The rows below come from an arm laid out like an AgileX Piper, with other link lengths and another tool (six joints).
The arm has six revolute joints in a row. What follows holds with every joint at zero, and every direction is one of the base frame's.
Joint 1 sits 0.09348 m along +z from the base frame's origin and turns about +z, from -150 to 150 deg.
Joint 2 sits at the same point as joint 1 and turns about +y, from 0 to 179.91 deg.
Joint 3 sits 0.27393 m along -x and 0.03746 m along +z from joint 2 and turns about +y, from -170 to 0 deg.
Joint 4 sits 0.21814 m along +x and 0.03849 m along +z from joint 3 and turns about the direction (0.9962, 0, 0.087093), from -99.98 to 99.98 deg.
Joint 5 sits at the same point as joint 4 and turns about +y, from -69.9 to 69.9 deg.
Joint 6 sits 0.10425 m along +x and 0.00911 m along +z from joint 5 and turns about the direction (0.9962, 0, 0.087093), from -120 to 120 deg.
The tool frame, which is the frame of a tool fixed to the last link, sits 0.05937 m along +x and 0.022 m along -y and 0.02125 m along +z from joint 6; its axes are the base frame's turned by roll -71.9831, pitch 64.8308 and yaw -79.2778 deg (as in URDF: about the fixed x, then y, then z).
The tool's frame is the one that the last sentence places.
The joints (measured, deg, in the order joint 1, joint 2, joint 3, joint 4, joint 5, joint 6), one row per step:
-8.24, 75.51, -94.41, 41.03, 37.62, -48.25
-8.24, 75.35, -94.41, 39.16, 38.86, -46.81
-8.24, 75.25, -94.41, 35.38, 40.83, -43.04
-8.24, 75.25, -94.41, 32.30, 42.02, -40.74
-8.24, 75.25, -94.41, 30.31, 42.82, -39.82
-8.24, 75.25, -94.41, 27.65, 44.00, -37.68
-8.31, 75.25, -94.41, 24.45, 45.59, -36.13
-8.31, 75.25, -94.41, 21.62, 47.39, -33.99
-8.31, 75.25, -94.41, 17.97, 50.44, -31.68
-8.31, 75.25, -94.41, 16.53, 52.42, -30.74
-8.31, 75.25, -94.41, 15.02, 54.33, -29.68
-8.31, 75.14, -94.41, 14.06, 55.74, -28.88
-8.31, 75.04, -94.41, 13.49, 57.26, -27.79
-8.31, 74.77, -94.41, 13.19, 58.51, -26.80
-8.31, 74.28, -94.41, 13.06, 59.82, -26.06
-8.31, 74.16, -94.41, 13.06, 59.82, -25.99
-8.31, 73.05, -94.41, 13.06, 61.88, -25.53
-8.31, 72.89, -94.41, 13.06, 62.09, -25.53
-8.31, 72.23, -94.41, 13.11, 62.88, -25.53
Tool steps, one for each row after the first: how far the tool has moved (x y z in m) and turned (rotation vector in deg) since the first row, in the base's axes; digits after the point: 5 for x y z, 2 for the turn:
-0.00094, -0.00040, -0.00399, -0.52, 1.45, -0.19
-0.00144, -0.00329, -0.01236, -0.60, 4.43, -1.21
-0.00146, -0.00664, -0.01830, -1.29, 6.39, -2.33
-0.00161, -0.00880, -0.02198, -2.27, 7.53, -3.01
-0.00201, -0.01217, -0.02740, -2.70, 9.37, -4.11
-0.00284, -0.01653, -0.03391, -4.19, 11.49, -5.37
-0.00410, -0.02037, -0.04079, -4.78, 13.89, -6.56
-0.00679, -0.02530, -0.05125, -6.00, 17.55, -7.97
-0.00877, -0.02694, -0.05736, -6.50, 19.73, -8.38
-0.01095, -0.02905, -0.06326, -6.93, 21.88, -8.96
-0.01329, -0.03035, -0.06689, -7.09, 23.35, -9.36
-0.01578, -0.03094, -0.07079, -6.67, 24.95, -9.63
-0.01891, -0.03099, -0.07293, -6.10, 26.09, -9.82
-0.02328, -0.03038, -0.07393, -5.65, 27.00, -9.85
-0.02393, -0.03031, -0.07332, -5.60, 26.90, -9.89
-0.03258, -0.02840, -0.07295, -5.42, 27.86, -9.61
-0.03372, -0.02815, -0.07267, -5.44, 27.91, -9.57
-0.03830, -0.02705, -0.07133, -5.52, 28.01, -9.39

